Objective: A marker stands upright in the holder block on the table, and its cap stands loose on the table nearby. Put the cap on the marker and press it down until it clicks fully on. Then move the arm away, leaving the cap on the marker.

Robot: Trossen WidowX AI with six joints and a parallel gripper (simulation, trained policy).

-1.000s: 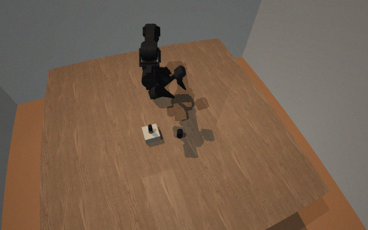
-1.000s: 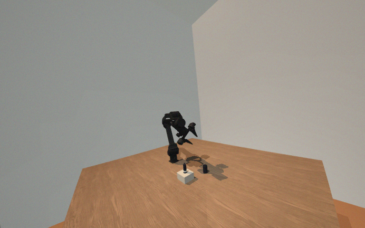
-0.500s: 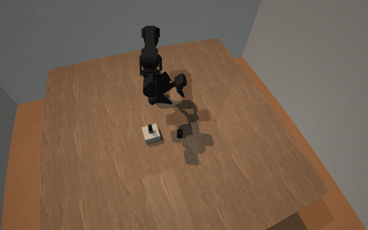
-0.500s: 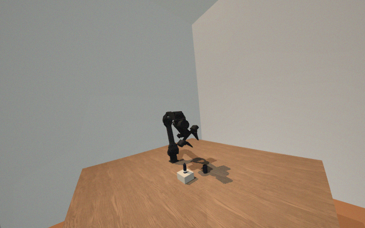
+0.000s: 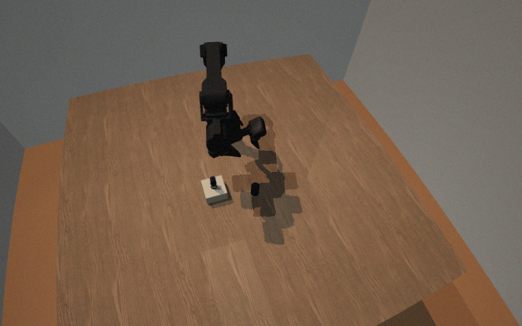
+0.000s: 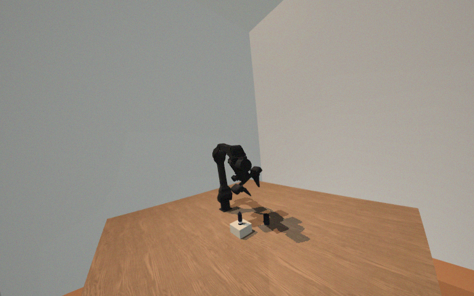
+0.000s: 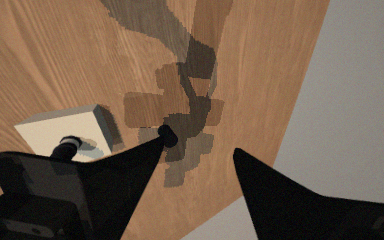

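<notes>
The black cap lies 6 cm ahead of my gripper tip and 13 cm below it. The rest, counted from my gripper tip: white holder block 2 cm ahead, 13 cm to the right, 14 cm below.
</notes>
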